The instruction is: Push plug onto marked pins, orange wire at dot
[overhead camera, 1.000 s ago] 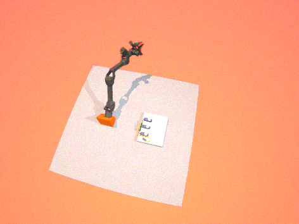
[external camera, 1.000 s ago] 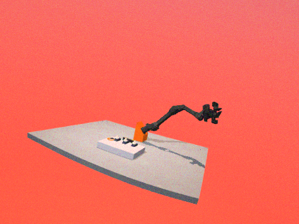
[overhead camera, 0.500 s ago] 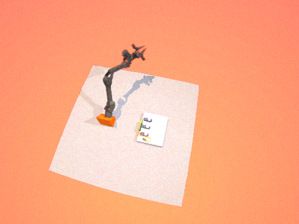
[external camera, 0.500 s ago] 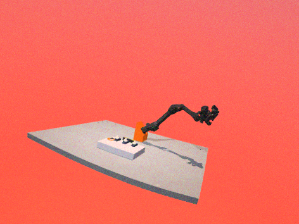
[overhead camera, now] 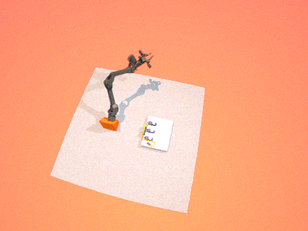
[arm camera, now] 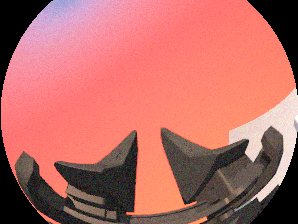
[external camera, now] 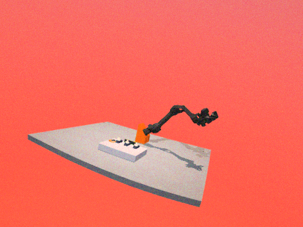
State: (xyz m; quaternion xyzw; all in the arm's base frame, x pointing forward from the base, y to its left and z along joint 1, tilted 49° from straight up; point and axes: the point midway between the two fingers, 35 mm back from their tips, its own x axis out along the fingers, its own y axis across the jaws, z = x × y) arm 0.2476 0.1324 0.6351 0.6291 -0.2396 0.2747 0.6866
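The dark servo is 61 cm to the right of my gripper tip, 36 cm below it and 8 cm ahead of it.
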